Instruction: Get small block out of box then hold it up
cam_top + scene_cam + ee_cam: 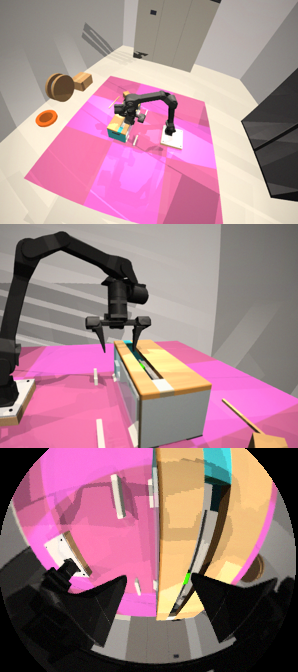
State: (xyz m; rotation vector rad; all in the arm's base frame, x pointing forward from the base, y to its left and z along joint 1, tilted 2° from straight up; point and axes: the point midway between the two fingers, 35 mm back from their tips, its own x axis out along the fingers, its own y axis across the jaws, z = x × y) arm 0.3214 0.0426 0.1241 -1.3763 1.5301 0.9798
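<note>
The green block lies 50 mm to the right of my gripper tip, 40 mm below it and 40 mm ahead of it. From my gripper tip the other things lie so: box (70 mm below, 50 mm to the right, 30 mm ahead).
</note>
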